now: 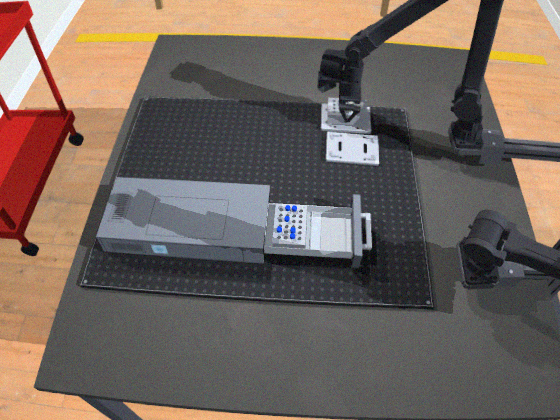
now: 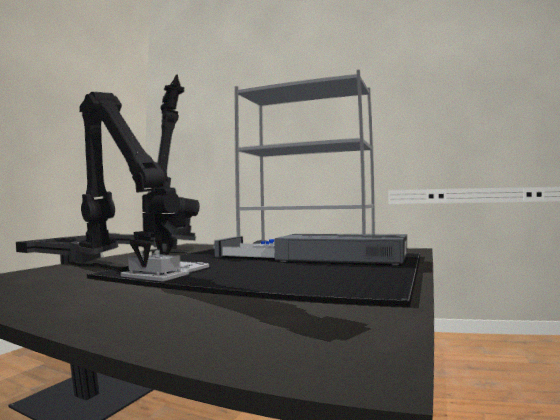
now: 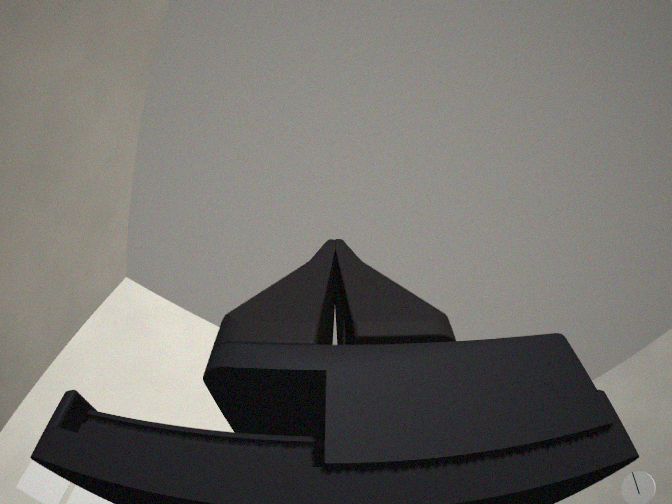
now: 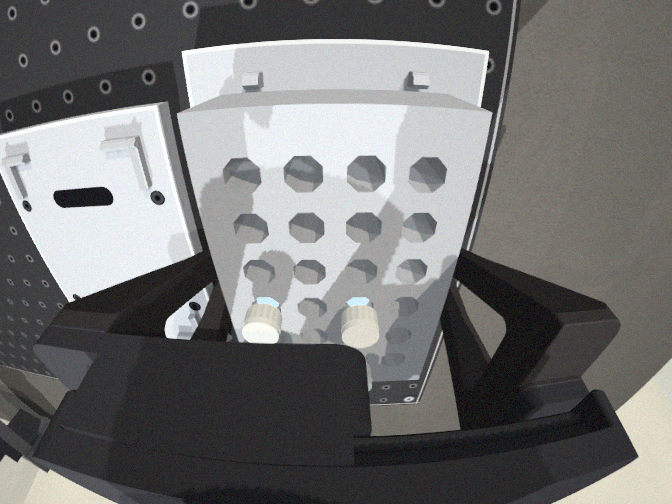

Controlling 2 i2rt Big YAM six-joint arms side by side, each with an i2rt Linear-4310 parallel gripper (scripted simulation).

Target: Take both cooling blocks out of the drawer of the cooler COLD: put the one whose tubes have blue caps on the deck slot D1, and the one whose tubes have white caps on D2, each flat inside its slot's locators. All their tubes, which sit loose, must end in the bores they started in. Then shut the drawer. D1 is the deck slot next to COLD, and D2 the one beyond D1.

Scene:
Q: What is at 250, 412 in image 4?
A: My right gripper.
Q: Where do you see a slot D1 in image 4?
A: At 88, 249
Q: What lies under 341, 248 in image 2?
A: A cooler COLD.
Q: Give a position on a cooler COLD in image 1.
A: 214, 221

